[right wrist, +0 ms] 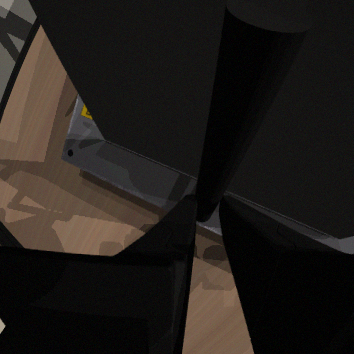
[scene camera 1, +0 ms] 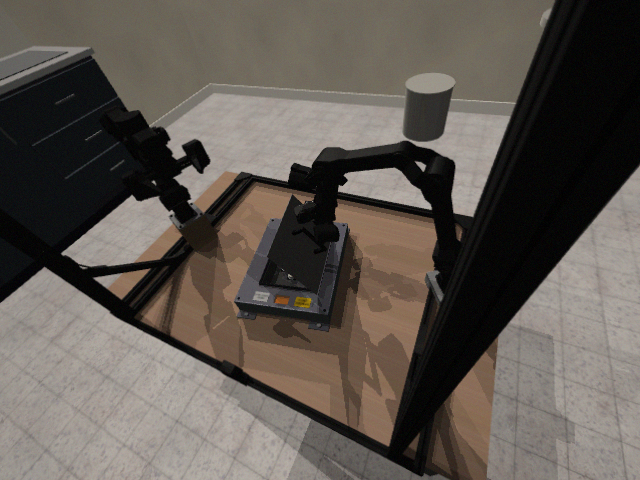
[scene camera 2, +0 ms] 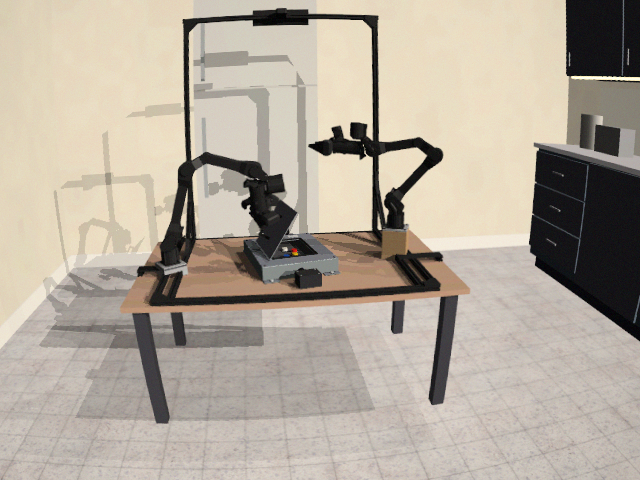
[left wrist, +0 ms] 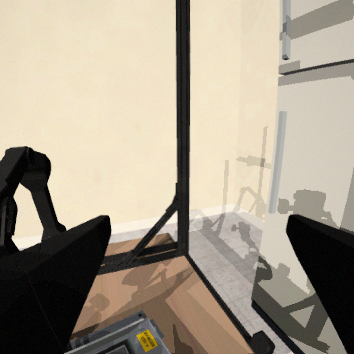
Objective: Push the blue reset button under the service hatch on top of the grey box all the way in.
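Observation:
The grey box point(scene camera 1: 247, 290) point(scene camera 2: 279, 268) point(left wrist: 112, 334) point(right wrist: 142, 172) sits on the table. Its dark service hatch point(scene camera 1: 293, 255) point(scene camera 2: 285, 221) point(right wrist: 135, 75) is tilted steeply open. In scene camera 2 the blue button point(scene camera 2: 286, 255) shows small inside the opening, beside a red button point(scene camera 2: 294, 250), a yellow one and a white one; how deep it sits cannot be told. My right gripper point(right wrist: 206, 203) is shut on the hatch's black bar handle point(right wrist: 245, 95), on the hatch's outer side. My left gripper point(scene camera 2: 313, 146) point(left wrist: 199, 223) is open and empty, high above the table.
A small black block point(scene camera 2: 308, 278) stands beside the box in scene camera 2. A black frame point(scene camera 1: 310, 412) point(scene camera 2: 232, 299) runs around the table, with uprights and a top bar. The left arm stands on a wooden block point(scene camera 1: 200, 235) point(scene camera 2: 394, 243).

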